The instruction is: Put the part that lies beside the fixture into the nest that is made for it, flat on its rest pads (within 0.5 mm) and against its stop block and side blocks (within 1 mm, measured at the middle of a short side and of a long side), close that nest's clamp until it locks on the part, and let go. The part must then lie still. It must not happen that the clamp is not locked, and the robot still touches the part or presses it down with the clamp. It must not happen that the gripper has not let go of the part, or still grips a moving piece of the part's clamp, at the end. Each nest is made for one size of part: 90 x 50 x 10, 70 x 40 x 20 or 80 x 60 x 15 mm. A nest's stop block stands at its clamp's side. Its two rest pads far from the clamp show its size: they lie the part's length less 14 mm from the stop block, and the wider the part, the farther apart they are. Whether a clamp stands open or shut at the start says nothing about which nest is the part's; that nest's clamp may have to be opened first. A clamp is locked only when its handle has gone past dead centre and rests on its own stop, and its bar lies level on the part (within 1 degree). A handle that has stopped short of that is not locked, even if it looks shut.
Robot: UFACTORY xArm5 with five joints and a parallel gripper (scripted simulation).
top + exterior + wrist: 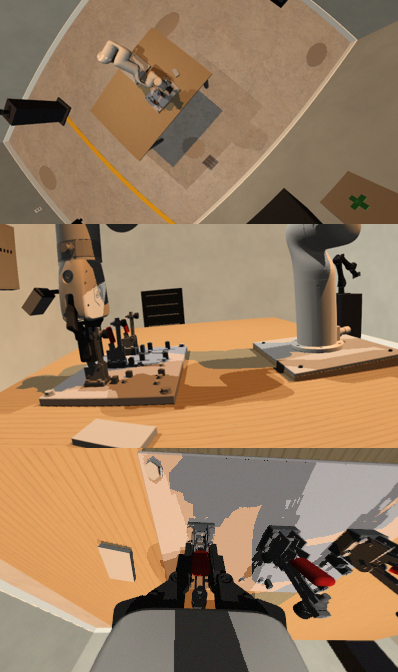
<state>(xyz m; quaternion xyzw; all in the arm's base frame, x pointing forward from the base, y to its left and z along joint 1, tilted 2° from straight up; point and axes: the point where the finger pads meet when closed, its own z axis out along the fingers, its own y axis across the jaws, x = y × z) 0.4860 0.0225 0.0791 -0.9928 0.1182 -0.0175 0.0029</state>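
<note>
The clamp is 20 mm below my hand and 10 mm behind it. The rest, counted from my hand: fixture plate 100 mm to the right, 70 mm below, 60 mm behind; flat tan part 170 mm to the left, 80 mm below, 50 mm behind.
</note>
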